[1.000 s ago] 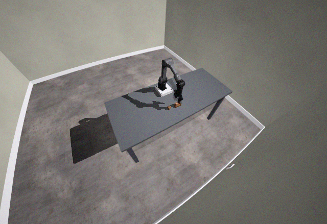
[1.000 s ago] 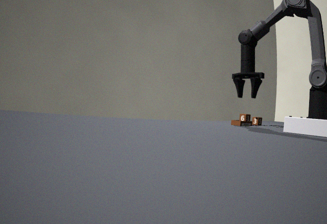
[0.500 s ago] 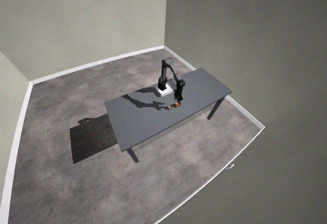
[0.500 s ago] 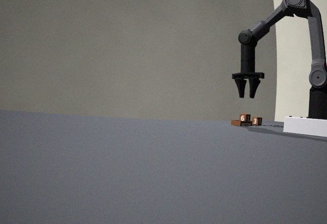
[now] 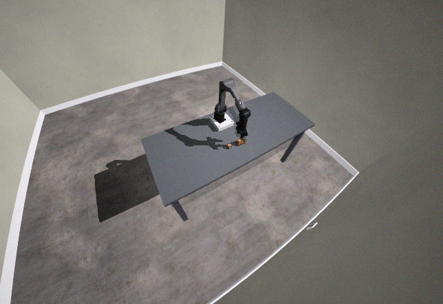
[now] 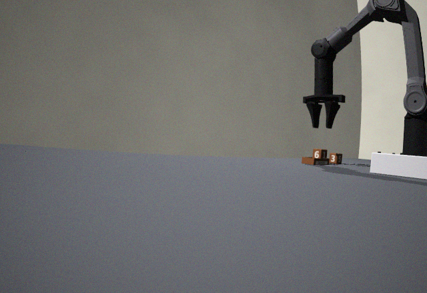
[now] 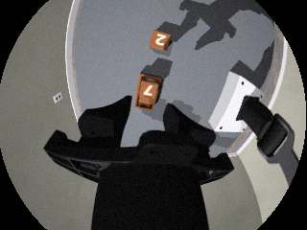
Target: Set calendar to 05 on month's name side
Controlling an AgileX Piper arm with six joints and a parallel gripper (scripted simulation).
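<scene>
Now: the brown calendar tray 2 cm to the left of my hand and 10 cm below it. Round my hand: cube: 3 cm behind, 9 cm to the right, 9 cm below.
</scene>
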